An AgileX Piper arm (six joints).
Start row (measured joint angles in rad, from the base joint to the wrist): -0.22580, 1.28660, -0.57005, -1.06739, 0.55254, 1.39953
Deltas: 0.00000, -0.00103, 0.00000, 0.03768, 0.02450, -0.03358; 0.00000, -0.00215, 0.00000, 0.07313, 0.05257, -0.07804; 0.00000, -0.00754, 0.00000, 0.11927, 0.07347, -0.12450; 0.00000, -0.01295, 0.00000, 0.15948, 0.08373, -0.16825; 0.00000, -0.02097, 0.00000, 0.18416, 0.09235, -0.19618; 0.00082, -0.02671, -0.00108, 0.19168, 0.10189, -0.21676; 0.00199, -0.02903, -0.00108, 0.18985, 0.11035, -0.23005; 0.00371, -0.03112, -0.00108, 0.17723, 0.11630, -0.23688; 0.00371, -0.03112, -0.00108, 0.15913, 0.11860, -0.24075; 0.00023, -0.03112, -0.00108, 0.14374, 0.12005, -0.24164; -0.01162, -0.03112, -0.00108, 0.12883, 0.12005, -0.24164; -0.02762, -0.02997, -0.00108, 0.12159, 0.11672, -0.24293; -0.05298, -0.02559, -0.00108, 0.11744, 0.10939, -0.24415; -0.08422, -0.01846, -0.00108, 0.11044, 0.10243, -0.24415; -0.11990, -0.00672, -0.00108, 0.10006, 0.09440, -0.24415; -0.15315, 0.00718, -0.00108, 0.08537, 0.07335, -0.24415; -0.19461, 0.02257, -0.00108, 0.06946, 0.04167, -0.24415; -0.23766, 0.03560, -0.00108, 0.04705, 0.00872, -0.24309; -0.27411, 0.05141, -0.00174, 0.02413, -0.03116, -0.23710; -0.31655, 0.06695, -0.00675, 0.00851, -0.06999, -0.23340; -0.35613, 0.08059, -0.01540, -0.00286, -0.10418, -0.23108
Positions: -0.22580, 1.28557, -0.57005, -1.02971, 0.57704, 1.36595; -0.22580, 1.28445, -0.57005, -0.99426, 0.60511, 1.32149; -0.22580, 1.27906, -0.57005, -0.94812, 0.62601, 1.27503; -0.22580, 1.27365, -0.57005, -0.90791, 0.63627, 1.23128; -0.22580, 1.26563, -0.57005, -0.88323, 0.64489, 1.20335; -0.22498, 1.25989, -0.57113, -0.87571, 0.65443, 1.18277; -0.22381, 1.25757, -0.57113, -0.87754, 0.66289, 1.16948; -0.22209, 1.25548, -0.57113, -0.89016, 0.66884, 1.16265; -0.22209, 1.25548, -0.57113, -0.90826, 0.67114, 1.15878; -0.22557, 1.25548, -0.57113, -0.92365, 0.67259, 1.15789; -0.23742, 1.25548, -0.57113, -0.93856, 0.67259, 1.15789; -0.25342, 1.25663, -0.57113, -0.94580, 0.66926, 1.15660; -0.27878, 1.26101, -0.57113, -0.94995, 0.66193, 1.15538; -0.31002, 1.26814, -0.57113, -0.95695, 0.65497, 1.15538; -0.34570, 1.27988, -0.57113, -0.96733, 0.64694, 1.15538; -0.37895, 1.29378, -0.57113, -0.98202, 0.62589, 1.15538; -0.42041, 1.30917, -0.57113, -0.99793, 0.59421, 1.15538; -0.46346, 1.32220, -0.57113, -1.02034, 0.56126, 1.15644; -0.49991, 1.33801, -0.57179, -1.04326, 0.52138, 1.16243; -0.54235, 1.35355, -0.57680, -1.05888, 0.48255, 1.16613; -0.58193, 1.36719, -0.58545, -1.07025, 0.44836, 1.16845
